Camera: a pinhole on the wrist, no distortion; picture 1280 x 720 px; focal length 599.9 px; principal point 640.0 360.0 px. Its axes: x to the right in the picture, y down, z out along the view. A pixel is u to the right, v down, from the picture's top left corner.
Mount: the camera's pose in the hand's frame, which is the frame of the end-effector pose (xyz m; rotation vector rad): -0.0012 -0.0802 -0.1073 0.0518 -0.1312 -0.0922
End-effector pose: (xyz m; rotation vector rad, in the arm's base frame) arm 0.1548 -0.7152 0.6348 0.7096 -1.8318 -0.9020
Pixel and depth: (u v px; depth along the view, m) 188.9 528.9 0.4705
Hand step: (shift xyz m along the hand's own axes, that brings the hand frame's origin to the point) -0.4013 0.0638 0.3208
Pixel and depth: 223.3 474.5 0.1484
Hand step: -0.1202 -0.0490 0.0280
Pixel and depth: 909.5 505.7 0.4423
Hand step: 0.1456 -0.0124 0.3623
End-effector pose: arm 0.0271 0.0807 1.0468 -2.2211 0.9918 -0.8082
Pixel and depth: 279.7 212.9 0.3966
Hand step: -0.2977 -0.1723 0.2492
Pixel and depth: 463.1 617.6 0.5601
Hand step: -0.2175 0.1492 0.4399
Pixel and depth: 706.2 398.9 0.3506
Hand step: -0.0076 -0.0772 0.2461
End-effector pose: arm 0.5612 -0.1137 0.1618 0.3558 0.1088 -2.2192
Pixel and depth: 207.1 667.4 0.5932
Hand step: -0.4758 0.2358 0.4426
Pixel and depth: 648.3 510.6 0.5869
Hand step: -0.0582 0.0388 0.4833
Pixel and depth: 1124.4 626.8 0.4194
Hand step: 0.2938 0.0540 0.3621
